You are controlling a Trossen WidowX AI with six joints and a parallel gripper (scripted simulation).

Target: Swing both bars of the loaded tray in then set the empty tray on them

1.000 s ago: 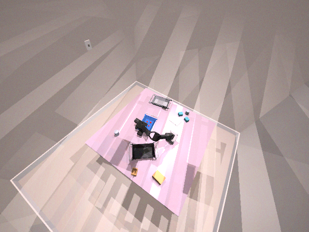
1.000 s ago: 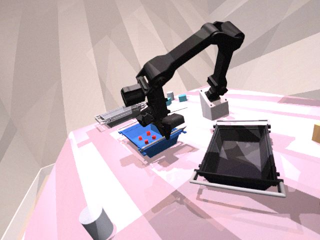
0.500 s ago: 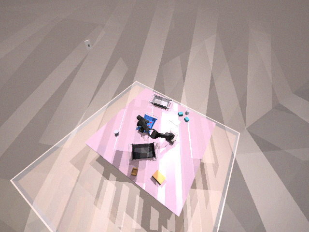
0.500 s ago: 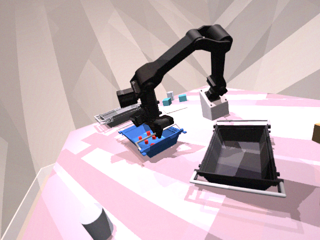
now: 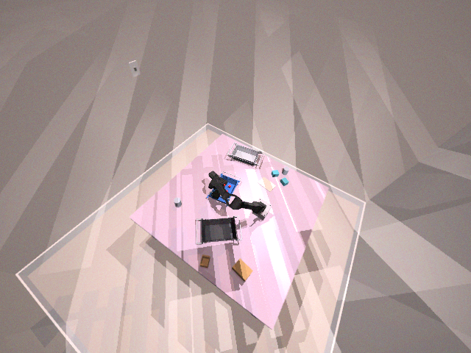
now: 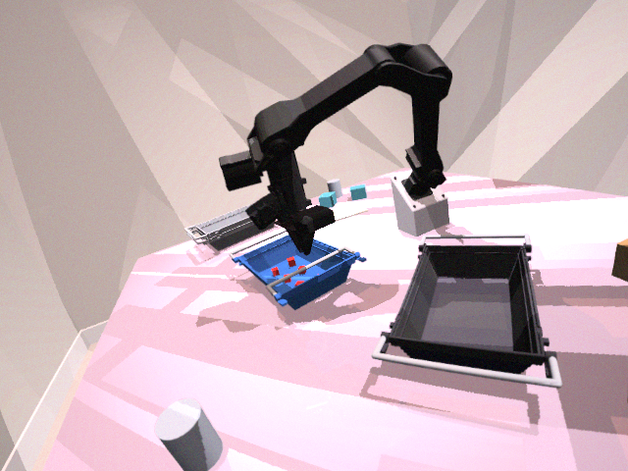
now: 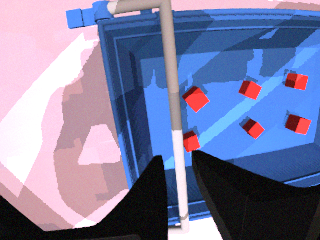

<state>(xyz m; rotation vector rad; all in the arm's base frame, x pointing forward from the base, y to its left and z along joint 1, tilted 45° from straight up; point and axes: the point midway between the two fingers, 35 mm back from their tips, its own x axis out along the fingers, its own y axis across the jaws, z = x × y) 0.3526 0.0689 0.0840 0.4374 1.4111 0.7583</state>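
Right now the black tray is 18 cm behind my gripper tip, 24 cm to the left of it and 5 cm below it. The rest, counted from my gripper tip: flat card (26 cm behind, 42 cm to the right, 9 cm below).
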